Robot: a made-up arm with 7 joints. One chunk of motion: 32 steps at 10 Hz.
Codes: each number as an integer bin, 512 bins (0 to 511) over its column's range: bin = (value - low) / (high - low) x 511, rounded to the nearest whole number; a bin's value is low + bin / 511 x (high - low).
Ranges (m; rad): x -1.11..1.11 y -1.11..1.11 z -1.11..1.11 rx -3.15..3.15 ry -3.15..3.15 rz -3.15..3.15
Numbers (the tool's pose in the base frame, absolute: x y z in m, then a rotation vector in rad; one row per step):
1: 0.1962 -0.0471 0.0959 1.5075 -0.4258 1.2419
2: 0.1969 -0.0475 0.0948 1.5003 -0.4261 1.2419
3: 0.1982 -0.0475 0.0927 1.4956 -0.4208 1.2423
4: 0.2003 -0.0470 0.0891 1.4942 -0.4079 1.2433
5: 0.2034 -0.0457 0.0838 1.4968 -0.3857 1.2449
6: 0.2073 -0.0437 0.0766 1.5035 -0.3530 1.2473
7: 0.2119 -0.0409 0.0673 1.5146 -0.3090 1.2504
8: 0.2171 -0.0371 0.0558 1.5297 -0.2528 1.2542
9: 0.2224 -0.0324 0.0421 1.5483 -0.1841 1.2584
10: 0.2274 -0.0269 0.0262 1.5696 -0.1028 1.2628
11: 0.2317 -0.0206 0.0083 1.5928 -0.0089 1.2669
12: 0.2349 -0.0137 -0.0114 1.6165 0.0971 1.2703
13: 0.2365 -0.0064 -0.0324 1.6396 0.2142 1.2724
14: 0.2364 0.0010 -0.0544 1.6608 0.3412 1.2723
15: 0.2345 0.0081 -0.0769 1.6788 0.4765 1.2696
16: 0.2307 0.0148 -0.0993 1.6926 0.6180 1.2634
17: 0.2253 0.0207 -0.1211 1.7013 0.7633 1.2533
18: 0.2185 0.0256 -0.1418 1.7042 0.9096 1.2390
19: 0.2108 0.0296 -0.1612 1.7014 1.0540 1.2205
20: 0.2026 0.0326 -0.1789 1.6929 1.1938 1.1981
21: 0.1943 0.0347 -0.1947 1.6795 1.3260 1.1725
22: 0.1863 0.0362 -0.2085 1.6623 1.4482 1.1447
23: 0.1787 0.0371 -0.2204 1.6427 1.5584 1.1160
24: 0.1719 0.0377 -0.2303 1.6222 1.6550 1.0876
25: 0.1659 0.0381 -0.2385 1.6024 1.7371 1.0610
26: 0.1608 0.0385 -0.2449 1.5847 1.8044 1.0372
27: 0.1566 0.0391 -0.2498 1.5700 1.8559 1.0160
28: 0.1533 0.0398 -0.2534 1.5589 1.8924 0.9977
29: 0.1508 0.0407 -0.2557 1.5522 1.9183 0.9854
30: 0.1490 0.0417 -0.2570 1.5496 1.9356 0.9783
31: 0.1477 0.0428 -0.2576 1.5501 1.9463 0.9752
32: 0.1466 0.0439 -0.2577 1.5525 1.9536 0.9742
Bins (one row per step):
1: 301 245 278 378 221 356
2: 301 245 277 377 221 356
3: 301 245 277 377 221 356
4: 302 245 276 377 222 356
5: 302 245 275 377 224 356
6: 303 245 273 377 227 357
7: 304 246 271 378 230 357
8: 305 247 268 380 235 357
9: 307 248 265 381 241 358
10: 308 249 262 383 247 358
11: 309 251 257 385 255 358
12: 310 252 253 387 263 359
13: 310 254 248 388 273 359
14: 310 256 243 390 283 359
15: 309 257 238 392 294 358
16: 309 259 233 393 306 358
17: 307 260 228 393 317 357
18: 306 261 223 394 329 356
19: 304 262 218 394 341 354
20: 302 263 214 393 352 353
21: 300 263 211 392 363 351
22: 298 264 208 390 373 348
23: 297 264 205 389 382 346
24: 295 264 202 387 390 344
25: 294 264 201 385 396 342
26: 293 264 199 384 402 340
27: 292 265 198 383 406 338
28: 291 265 197 382 409 336
29: 290 265 197 381 411 335
30: 290 265 196 381 412 335
31: 289 265 196 381 413 335
32: 289 266 196 381 414 335

